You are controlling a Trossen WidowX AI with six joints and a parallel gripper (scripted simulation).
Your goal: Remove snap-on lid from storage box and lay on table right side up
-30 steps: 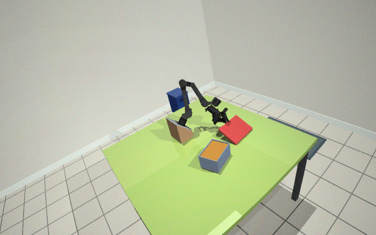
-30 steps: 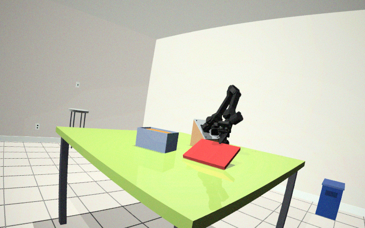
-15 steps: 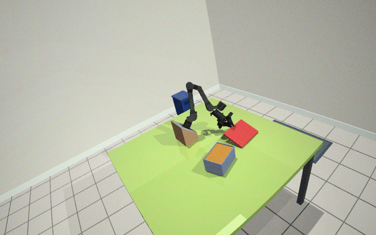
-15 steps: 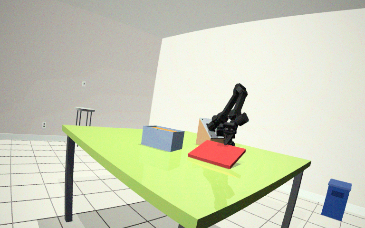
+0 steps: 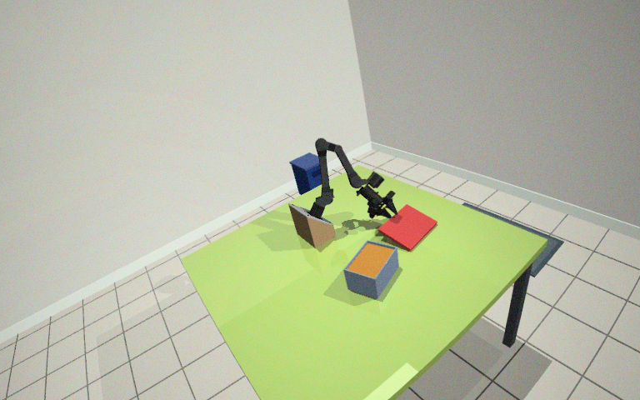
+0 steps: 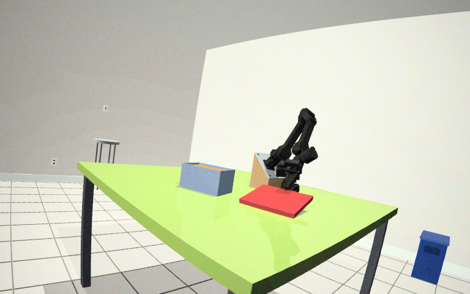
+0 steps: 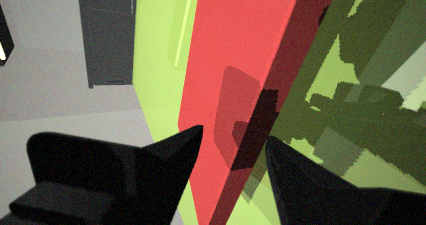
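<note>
My gripper tip is now 8 cm short of the red lid, 2 cm to the right of it and 3 cm above it. Round my gripper tip: storage box: 21 cm ahead, 29 cm to the right, 1 cm below.
</note>
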